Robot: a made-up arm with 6 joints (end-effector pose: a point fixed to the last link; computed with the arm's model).
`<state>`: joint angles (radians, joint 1 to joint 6).
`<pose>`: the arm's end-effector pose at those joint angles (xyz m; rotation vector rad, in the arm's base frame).
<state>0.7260 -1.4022 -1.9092 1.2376 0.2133 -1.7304</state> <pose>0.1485 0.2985 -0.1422 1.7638 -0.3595 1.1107</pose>
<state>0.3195 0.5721 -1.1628 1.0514 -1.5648 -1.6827</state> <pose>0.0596 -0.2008 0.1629 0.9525 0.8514 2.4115</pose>
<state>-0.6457 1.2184 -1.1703 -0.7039 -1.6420 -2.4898</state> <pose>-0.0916 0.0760 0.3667 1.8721 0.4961 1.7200</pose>
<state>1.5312 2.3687 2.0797 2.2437 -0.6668 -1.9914</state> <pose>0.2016 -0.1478 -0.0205 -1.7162 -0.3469 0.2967</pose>
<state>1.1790 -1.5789 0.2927 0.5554 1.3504 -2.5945</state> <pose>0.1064 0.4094 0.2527 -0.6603 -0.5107 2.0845</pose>
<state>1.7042 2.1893 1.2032 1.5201 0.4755 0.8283</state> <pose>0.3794 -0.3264 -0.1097 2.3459 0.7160 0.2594</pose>
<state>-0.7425 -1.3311 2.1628 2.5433 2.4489 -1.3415</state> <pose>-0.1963 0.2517 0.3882 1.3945 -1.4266 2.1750</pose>
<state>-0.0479 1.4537 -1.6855 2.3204 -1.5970 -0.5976</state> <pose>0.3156 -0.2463 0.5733 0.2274 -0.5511 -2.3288</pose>
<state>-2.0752 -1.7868 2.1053 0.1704 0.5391 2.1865</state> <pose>-0.3695 0.4047 0.3984 -0.8561 -0.1390 0.7397</pose>
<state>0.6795 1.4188 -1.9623 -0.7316 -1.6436 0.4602</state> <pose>0.5061 0.1775 0.4186 0.2053 0.6733 0.8705</pose>
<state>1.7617 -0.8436 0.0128 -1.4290 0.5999 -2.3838</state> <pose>0.1452 0.1129 0.0780 -0.9791 0.7374 1.2471</pose>
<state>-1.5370 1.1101 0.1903 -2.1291 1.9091 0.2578</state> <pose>-0.3608 0.2246 0.1264 -0.3988 0.0112 1.0178</pose>
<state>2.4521 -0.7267 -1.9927 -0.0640 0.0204 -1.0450</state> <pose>-0.1239 -0.0239 -0.0418 -2.8131 -1.1403 0.3753</pose>
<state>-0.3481 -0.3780 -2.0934 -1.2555 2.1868 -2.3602</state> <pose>0.2917 -0.1975 0.1767 -0.7588 1.7147 -0.5575</pose>
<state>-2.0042 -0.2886 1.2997 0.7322 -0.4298 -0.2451</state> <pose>-0.1793 0.3472 0.3073 0.7586 -1.6414 -1.0020</pose>
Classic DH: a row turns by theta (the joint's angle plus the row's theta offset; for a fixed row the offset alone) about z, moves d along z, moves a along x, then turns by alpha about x. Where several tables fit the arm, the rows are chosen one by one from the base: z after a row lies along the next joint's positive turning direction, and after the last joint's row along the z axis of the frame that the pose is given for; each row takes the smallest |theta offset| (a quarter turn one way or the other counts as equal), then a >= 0, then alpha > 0; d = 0 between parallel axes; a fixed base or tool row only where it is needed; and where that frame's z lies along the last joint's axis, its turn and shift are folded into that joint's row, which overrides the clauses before.
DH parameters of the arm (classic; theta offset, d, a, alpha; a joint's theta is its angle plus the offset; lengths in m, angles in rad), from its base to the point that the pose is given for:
base (fixed): 0 0.0617 0 -1.5708
joint 1: -1.5708 0.1013 0.1297 1.5708
joint 2: -1.5708 -0.1449 0.0476 1.5708
joint 3: 0 0.1254 0.0812 -1.5708
joint 4: -1.5708 0.2108 0.0092 1.5708
joint 5: 0 0.2588 -0.0266 -1.5708
joint 6: -1.5708 -0.0818 0.0106 1.5708
tool (fixed): -1.5708 0.1587 0 0

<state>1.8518 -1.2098 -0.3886 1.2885 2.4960 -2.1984</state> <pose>-0.1232 0.2558 0.2231 1.1200 -1.3180 2.2931</pose>
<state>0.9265 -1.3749 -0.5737 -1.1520 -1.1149 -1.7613</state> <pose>-0.0497 0.0620 -0.0357 -1.7367 1.3460 0.9163</pose>
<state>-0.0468 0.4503 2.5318 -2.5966 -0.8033 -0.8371</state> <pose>0.1993 0.3238 -0.1011 -0.2667 2.3608 -0.6517</pose>
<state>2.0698 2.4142 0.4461 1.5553 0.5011 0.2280</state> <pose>0.3397 -0.1868 -0.2495 2.2529 1.3381 -1.2914</pose>
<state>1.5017 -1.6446 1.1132 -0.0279 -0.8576 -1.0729</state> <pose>0.3201 0.0838 0.0100 0.3290 0.2455 -2.2604</pose>
